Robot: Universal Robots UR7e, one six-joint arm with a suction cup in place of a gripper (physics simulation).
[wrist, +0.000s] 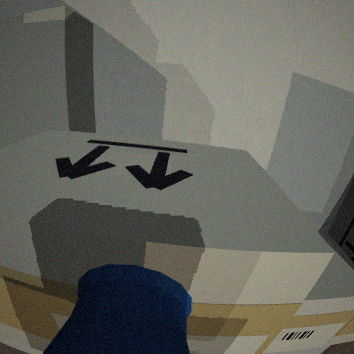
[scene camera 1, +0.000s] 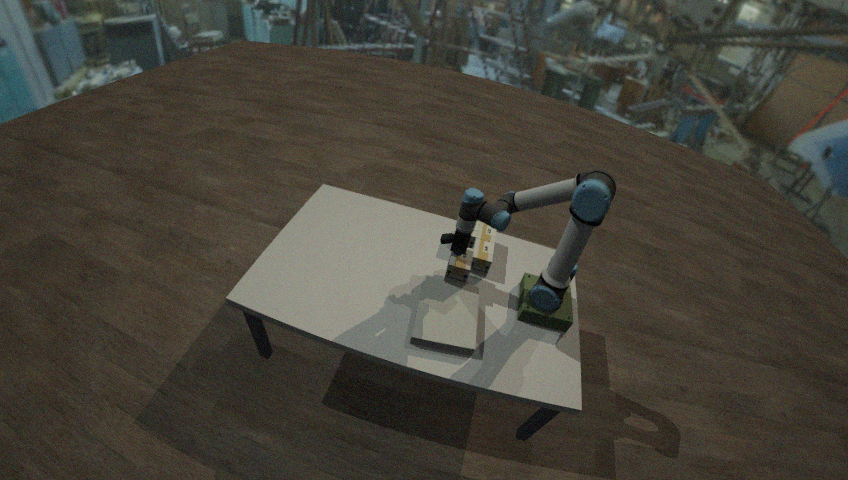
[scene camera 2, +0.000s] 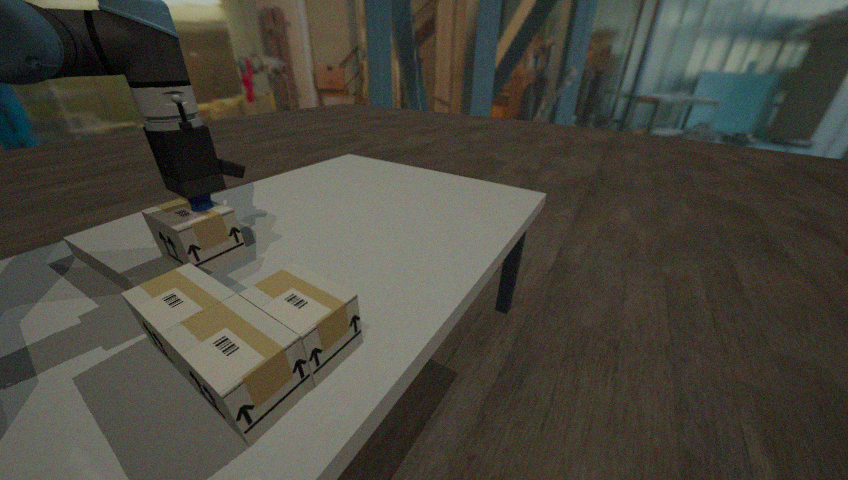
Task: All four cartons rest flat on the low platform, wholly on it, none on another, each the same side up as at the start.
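My suction gripper is shut on a white carton with tan tape, held level with its arrows up. The held carton is low at the edge of the pale platform that faces the other cartons; whether it touches the platform I cannot tell. Three cartons stand upright on the table, close together: one, one nearest scene camera 2 and one beside it. The gripper partly hides this group in scene camera 1.
The white table carries all of this. The arm's green base stands near the table's right side in scene camera 1. A dark carton side shows at the right of the wrist view, beside the held carton. The arm's shadows cross the platform.
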